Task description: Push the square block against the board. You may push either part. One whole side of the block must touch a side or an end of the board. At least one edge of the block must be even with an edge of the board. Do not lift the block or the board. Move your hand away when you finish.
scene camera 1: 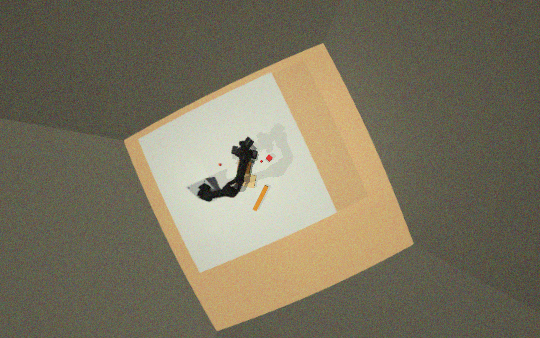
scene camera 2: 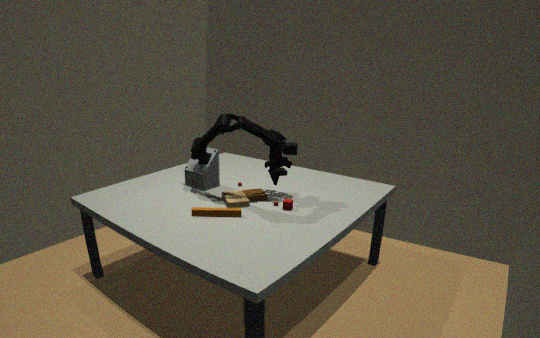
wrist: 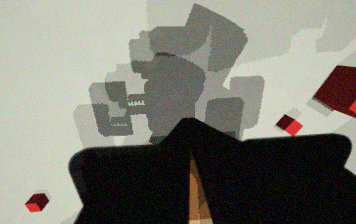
My gripper [wrist: 187,123] is shut, holding nothing. Also in view: a brown board [wrist: 197,197].
